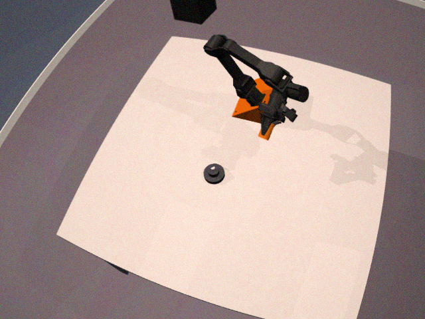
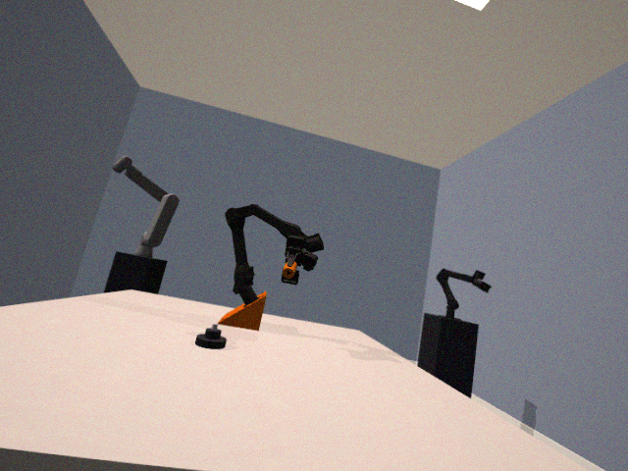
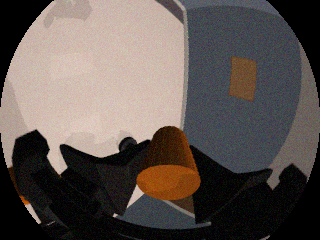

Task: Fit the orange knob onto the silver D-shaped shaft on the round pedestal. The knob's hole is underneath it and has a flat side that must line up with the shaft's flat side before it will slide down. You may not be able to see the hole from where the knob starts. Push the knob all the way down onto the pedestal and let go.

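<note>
Right now the orange knob is 3 cm behind my gripper tip and 2 cm above it. From my gripper tip the other things lie so: black round pedestal 10 cm ahead, 17 cm to the right, 22 cm below.
</note>
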